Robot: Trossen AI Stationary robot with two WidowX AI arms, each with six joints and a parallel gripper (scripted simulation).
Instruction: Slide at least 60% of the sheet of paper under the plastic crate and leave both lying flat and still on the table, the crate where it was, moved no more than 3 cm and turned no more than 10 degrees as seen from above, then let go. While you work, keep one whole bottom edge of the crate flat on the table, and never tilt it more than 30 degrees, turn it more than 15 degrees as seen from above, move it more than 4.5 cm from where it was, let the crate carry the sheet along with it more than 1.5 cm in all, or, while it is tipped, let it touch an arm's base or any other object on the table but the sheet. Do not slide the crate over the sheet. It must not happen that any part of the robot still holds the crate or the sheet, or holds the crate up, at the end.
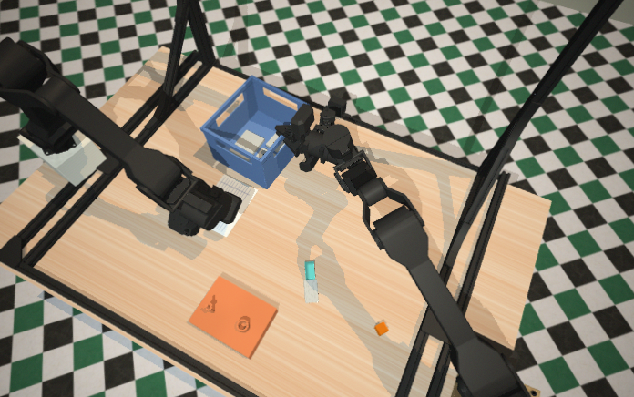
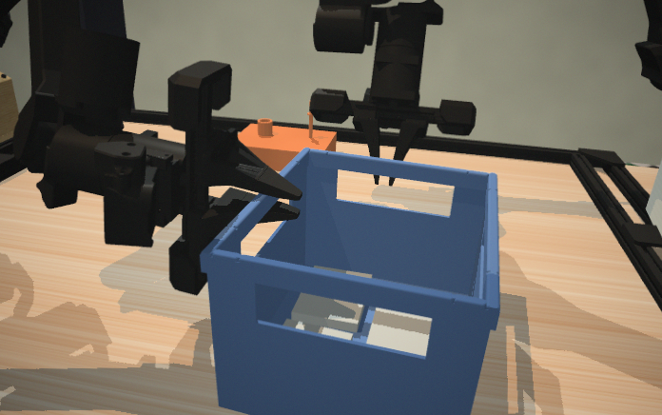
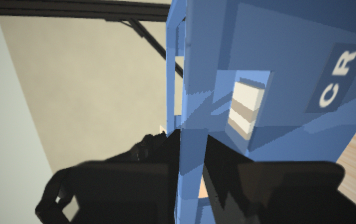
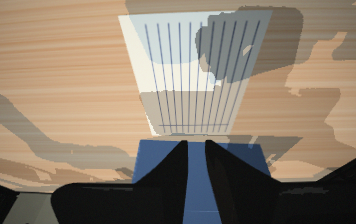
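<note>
Right now my right hand is 9 cm above the paper and 3 cm past it. Also, from my right hand: blue plastic crate (22 cm behind, 3 cm below, 2 cm to the right).
</note>
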